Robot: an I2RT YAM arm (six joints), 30 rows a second.
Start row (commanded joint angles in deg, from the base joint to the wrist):
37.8 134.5 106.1 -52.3 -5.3 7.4
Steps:
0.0 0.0 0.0 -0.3 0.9 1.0
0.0 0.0 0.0 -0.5 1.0 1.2
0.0 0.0 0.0 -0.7 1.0 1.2
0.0 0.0 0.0 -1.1 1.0 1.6
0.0 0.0 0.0 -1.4 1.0 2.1
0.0 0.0 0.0 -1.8 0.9 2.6
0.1 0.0 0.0 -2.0 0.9 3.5
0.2 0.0 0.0 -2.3 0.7 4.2
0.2 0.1 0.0 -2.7 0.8 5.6
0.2 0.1 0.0 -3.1 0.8 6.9
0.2 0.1 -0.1 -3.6 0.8 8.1
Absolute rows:
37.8 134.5 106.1 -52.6 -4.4 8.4
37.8 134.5 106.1 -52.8 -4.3 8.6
37.8 134.5 106.1 -53.0 -4.3 8.6
37.8 134.5 106.1 -53.4 -4.3 9.0
37.8 134.5 106.1 -53.7 -4.3 9.5
37.8 134.5 106.1 -54.1 -4.4 10.0
37.9 134.5 106.1 -54.3 -4.4 10.9
38.0 134.5 106.1 -54.6 -4.6 11.6
38.0 134.6 106.1 -55.0 -4.5 13.0
38.0 134.6 106.1 -55.4 -4.5 14.3
38.0 134.6 106.0 -55.9 -4.5 15.5

